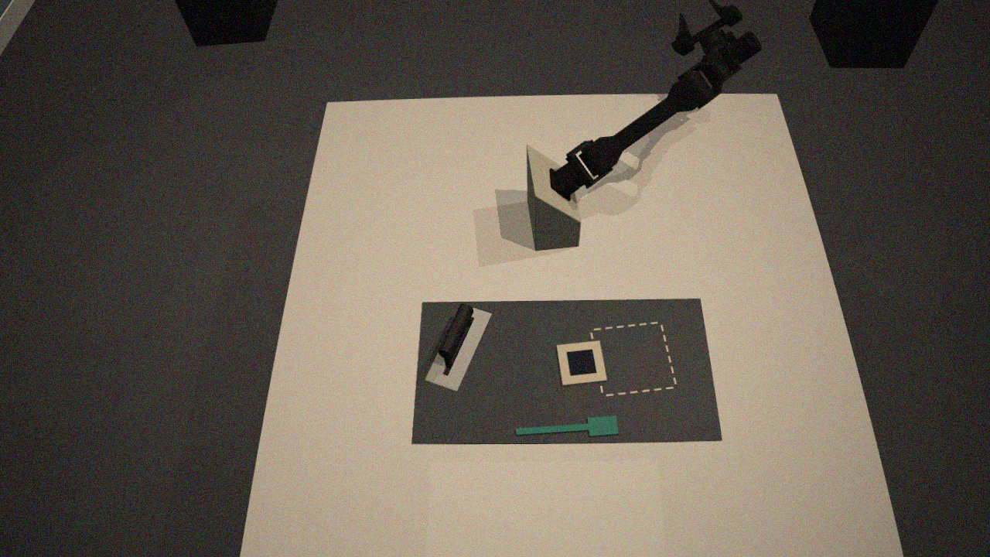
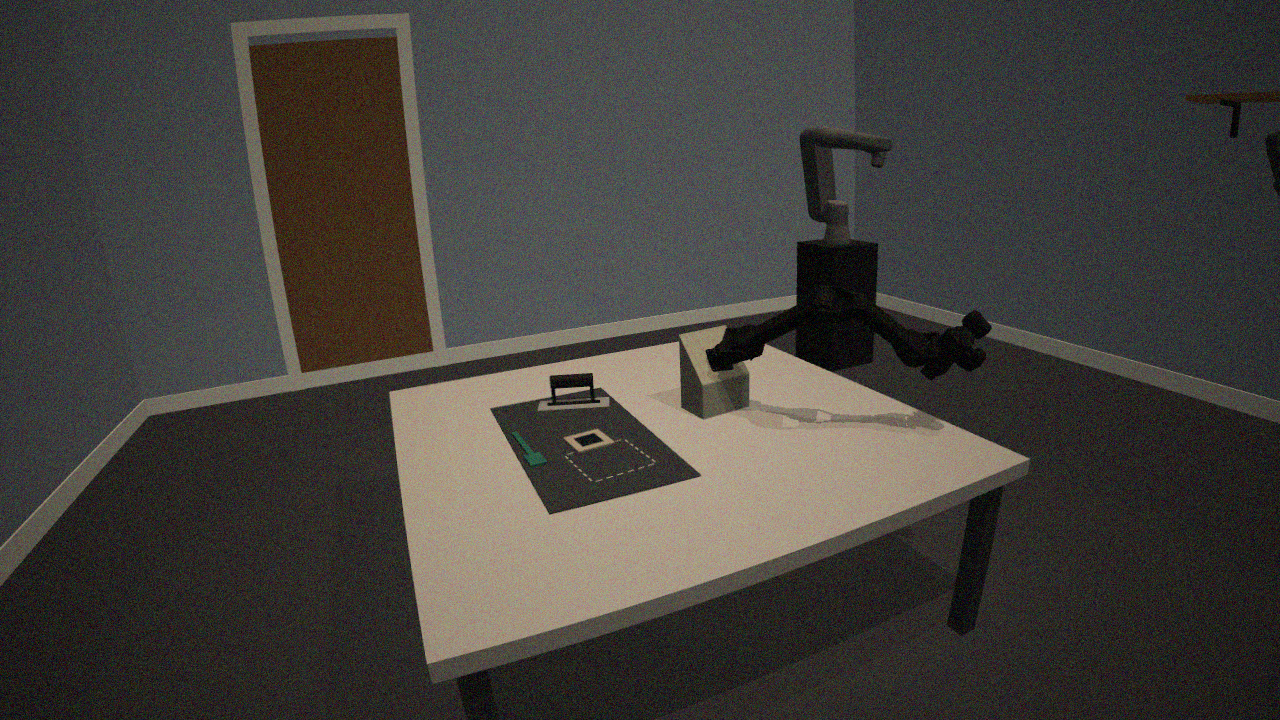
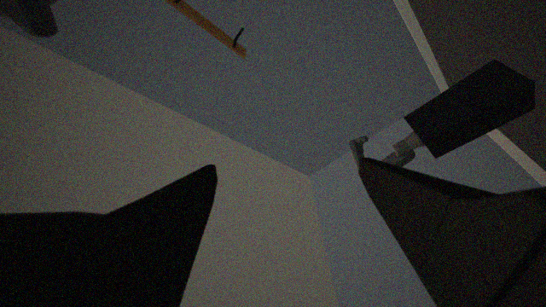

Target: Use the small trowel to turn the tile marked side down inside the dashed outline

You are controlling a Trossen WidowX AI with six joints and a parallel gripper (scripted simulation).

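My gripper tip is now 1060 mm short of the green trowel, 370 mm to the left of it and 240 mm above it. The rest, counted from my gripper tip: tile (910 mm ahead, 350 mm to the right, 240 mm below); then dark mat (920 mm ahead, 390 mm to the right, 270 mm below).
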